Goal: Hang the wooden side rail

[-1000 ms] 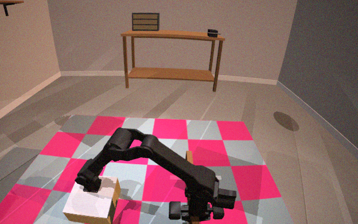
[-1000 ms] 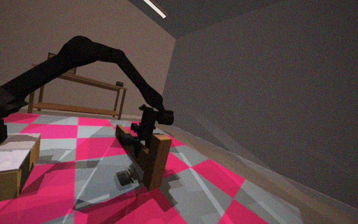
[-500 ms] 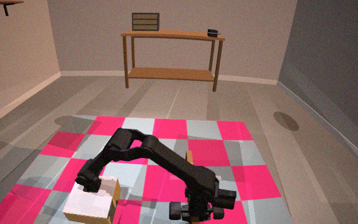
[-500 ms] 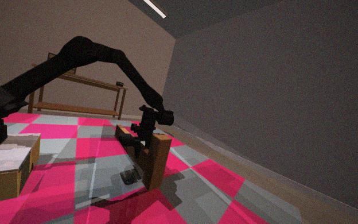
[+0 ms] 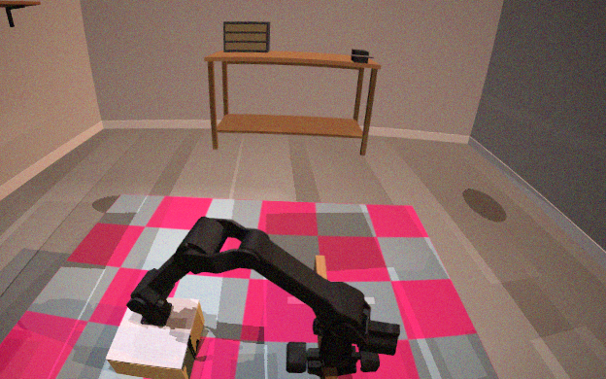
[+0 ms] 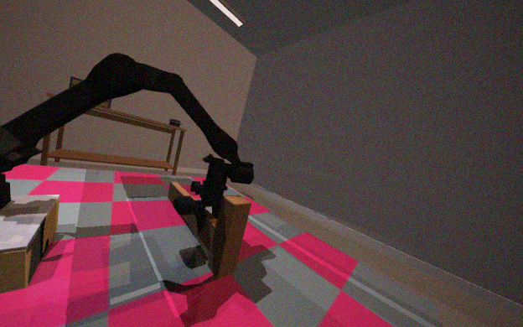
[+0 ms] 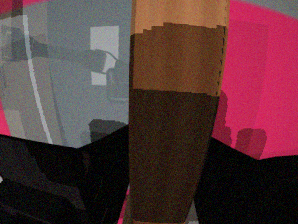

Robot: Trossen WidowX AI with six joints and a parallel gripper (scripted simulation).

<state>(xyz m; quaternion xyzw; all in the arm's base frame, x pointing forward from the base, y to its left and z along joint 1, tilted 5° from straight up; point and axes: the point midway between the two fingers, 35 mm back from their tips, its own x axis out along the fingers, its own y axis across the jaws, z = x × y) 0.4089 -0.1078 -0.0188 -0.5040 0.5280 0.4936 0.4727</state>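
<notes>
My gripper tip is 110 mm to the left of the wooden headboard post and 50 mm below it.
</notes>
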